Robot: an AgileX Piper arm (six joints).
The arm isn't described. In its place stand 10 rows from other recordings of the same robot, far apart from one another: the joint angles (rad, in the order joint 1, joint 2, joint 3, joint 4, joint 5, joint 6), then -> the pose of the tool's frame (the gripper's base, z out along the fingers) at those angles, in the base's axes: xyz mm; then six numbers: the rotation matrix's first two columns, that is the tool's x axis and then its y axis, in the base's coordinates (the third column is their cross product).
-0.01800, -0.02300, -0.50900, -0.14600, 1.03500, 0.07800 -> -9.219 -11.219 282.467 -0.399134 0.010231 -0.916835 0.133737 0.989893 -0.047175
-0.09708, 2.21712, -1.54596, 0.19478, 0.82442, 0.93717 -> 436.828 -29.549 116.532 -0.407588 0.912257 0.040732 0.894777 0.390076 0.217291
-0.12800, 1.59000, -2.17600, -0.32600, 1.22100, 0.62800 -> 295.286 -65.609 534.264 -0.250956 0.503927 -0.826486 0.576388 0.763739 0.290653
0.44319, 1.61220, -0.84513, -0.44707, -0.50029, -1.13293 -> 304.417 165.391 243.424 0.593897 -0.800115 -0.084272 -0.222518 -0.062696 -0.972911
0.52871, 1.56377, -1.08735, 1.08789, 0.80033, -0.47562 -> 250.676 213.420 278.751 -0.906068 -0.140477 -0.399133 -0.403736 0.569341 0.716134
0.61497, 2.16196, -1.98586, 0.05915, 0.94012, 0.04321 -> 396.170 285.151 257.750 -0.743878 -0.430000 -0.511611 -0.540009 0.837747 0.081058
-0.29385, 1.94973, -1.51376, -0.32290, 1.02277, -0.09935 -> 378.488 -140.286 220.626 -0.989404 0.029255 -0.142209 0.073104 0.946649 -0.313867
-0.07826, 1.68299, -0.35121, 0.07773, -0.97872, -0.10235 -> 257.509 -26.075 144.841 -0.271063 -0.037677 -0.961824 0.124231 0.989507 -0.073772
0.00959, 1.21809, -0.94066, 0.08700, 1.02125, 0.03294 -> 221.050 8.863 290.632 -0.935421 0.069200 -0.346698 0.037703 0.994590 0.096794
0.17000, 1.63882, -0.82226, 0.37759, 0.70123, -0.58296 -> 267.182 67.825 164.395 -0.871728 -0.430235 -0.234493 -0.473152 0.863496 0.174647
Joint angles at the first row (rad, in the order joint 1, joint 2, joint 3, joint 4, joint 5, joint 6):
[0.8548, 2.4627, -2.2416, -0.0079, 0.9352, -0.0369]
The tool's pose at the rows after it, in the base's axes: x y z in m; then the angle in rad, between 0 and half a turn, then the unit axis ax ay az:
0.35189 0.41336 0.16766 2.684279 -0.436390 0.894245 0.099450
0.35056 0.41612 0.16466 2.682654 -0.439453 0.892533 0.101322
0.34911 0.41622 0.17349 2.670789 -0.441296 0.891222 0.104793
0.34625 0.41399 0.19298 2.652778 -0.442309 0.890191 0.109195
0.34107 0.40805 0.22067 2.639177 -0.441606 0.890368 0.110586
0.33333 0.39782 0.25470 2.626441 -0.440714 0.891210 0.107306
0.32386 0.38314 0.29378 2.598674 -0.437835 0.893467 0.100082
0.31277 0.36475 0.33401 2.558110 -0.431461 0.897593 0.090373
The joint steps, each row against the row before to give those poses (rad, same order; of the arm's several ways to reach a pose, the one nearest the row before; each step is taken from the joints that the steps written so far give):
[0.0114, 0.0287, -0.0130, 0.0029, -0.0121, -0.0029]
[0.0048, 0.0077, -0.0031, 0.0024, -0.0077, -0.0032]
[0.0020, -0.0156, -0.0016, 0.0018, 0.0037, -0.0032]
[0.0013, -0.0369, -0.0012, 0.0005, 0.0181, -0.0017]
[0.0010, -0.0551, -0.0003, -0.0047, 0.0420, 0.0040]
[0.0009, -0.0703, -0.0001, -0.0134, 0.0615, 0.0063]
[0.0003, -0.0824, -0.0001, -0.0279, 0.0633, 0.0114]
[0.0002, -0.0875, -0.0001, -0.0386, 0.0593, 0.0161]

